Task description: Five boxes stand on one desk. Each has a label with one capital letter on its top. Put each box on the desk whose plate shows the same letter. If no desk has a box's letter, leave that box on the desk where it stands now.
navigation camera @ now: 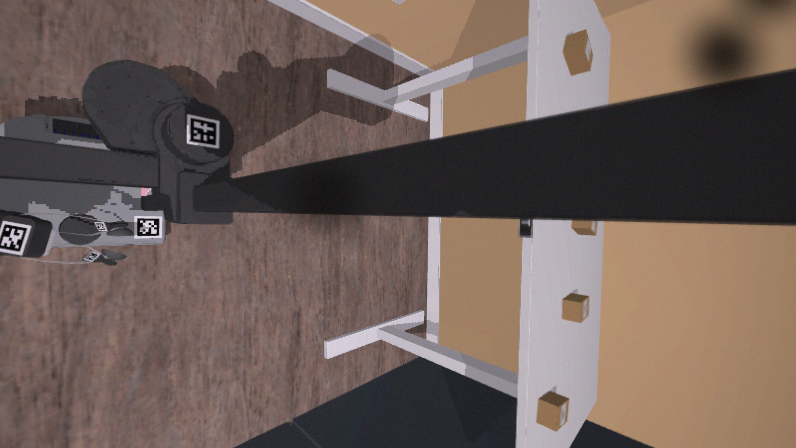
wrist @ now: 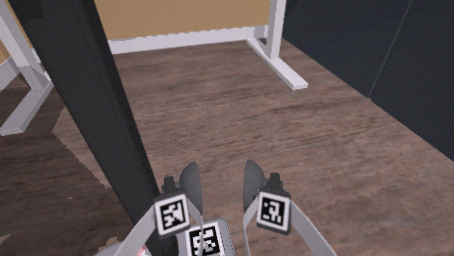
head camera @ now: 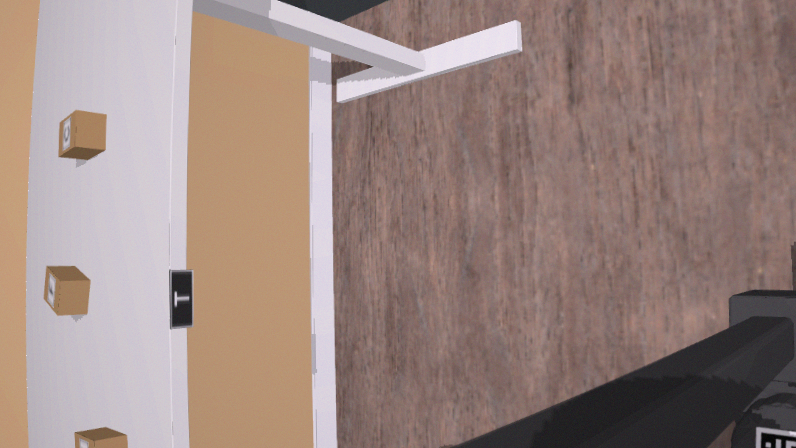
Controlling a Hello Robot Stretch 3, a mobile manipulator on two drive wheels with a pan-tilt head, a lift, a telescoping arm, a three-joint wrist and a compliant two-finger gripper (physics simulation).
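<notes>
A white desk [head camera: 111, 222] [navigation camera: 562, 356] has a black plate [head camera: 181, 298] [navigation camera: 525, 227] with the letter T on its front edge. In the head view one brown box [head camera: 89, 133] has a round letter, C or O; the box behind the plate [head camera: 73, 292] has an unreadable label, and a third box [head camera: 105, 439] is cut off by the frame. The navigation view shows boxes at one end [navigation camera: 576, 52], behind the mast's edge [navigation camera: 583, 227], past it [navigation camera: 573, 307] and at the other end [navigation camera: 551, 410]. My gripper [wrist: 222, 179] is open and empty, away from the desk and low over the floor.
The black mast [navigation camera: 501, 166] [wrist: 95, 110] crosses the navigation and wrist views and hides part of the desk. White desk feet [head camera: 467, 50] [navigation camera: 373, 333] [wrist: 285, 72] stand on the brown wood floor [head camera: 529, 222]. A dark surface [navigation camera: 389, 406] [wrist: 390, 60] lies past one desk end. A tan wall [navigation camera: 696, 306] stands behind.
</notes>
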